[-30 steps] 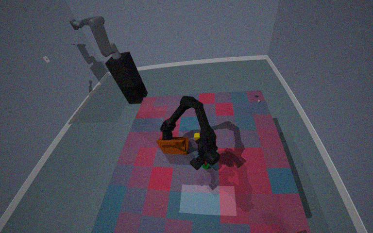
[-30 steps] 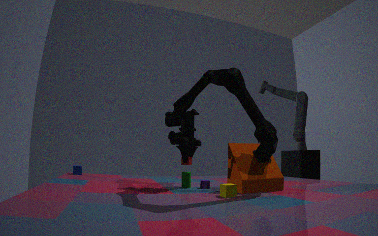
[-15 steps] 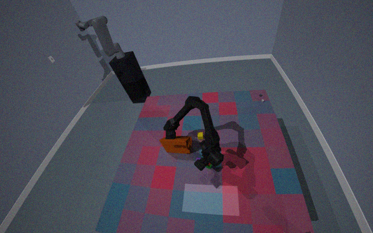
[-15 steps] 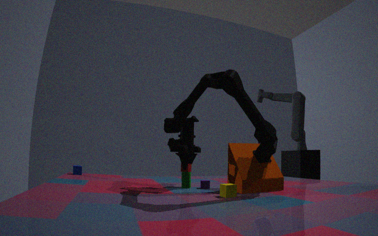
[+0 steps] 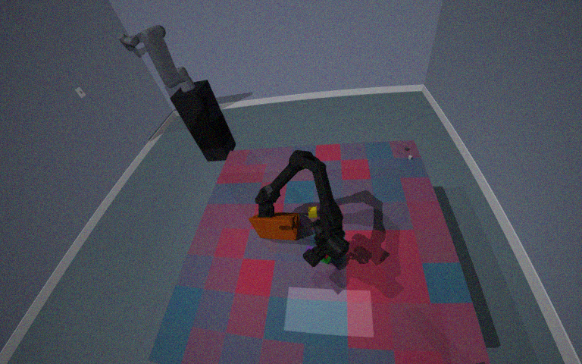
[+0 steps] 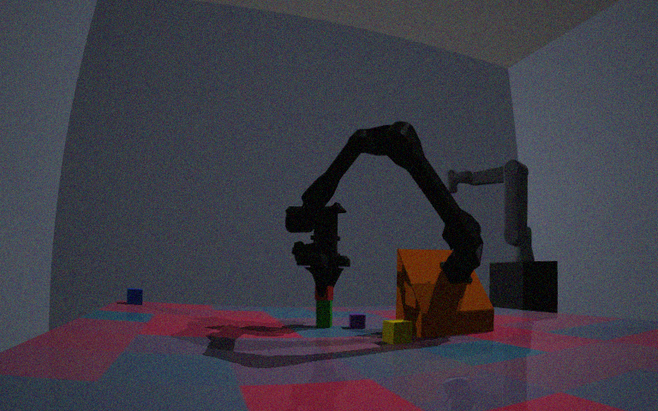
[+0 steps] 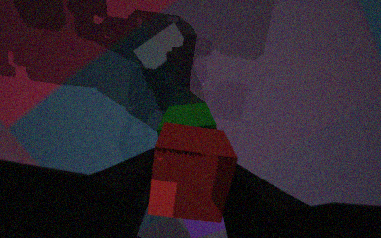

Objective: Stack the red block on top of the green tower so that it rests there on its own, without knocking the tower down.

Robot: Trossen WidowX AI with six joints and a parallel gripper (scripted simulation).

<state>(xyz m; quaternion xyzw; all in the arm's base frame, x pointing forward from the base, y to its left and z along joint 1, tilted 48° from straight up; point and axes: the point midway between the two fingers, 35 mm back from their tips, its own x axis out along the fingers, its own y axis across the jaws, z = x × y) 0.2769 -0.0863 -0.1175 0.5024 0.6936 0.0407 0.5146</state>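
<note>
The red block lies 10 mm above my gripper tip. The rest, counted from my gripper tip: purple cube 70 mm behind, 60 mm below, 30 mm to the left; blue cube 510 mm ahead, 410 mm to the right, 50 mm below; yellow cube 240 mm to the left, 70 mm behind, 50 mm below.
</note>
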